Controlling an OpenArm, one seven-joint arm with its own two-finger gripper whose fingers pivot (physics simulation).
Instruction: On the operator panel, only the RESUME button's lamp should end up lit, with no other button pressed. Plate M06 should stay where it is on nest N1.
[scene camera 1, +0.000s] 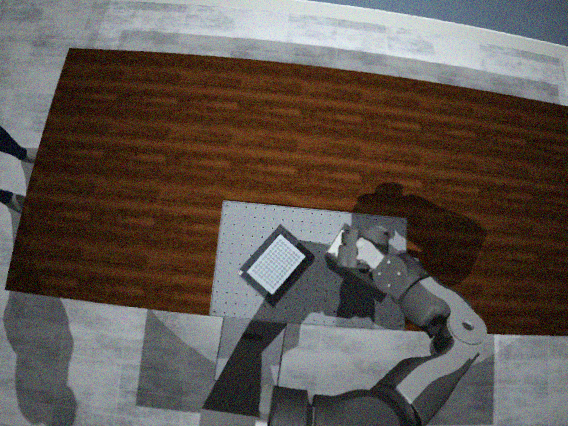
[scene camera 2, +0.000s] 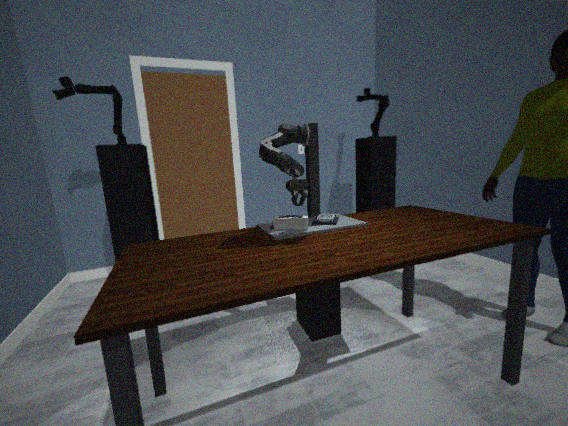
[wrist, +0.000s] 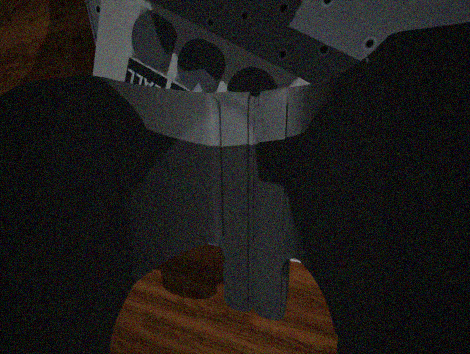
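Note:
The operator panel is a pale box, partly covered by the hand in the overhead view. In the wrist view, round dark buttons show at the top with no lit lamp visible. The CALL label shows upside down; the RESUME label does not show. My gripper is shut and empty, above the panel and apart from it in the second scene view. Plate M06, pale and gridded, lies in the dark nest N1.
The perforated grey base board carries the panel and nest on the wooden table. A dark column stands behind the board. Two other arms stand on pedestals behind the table. A person stands at the right.

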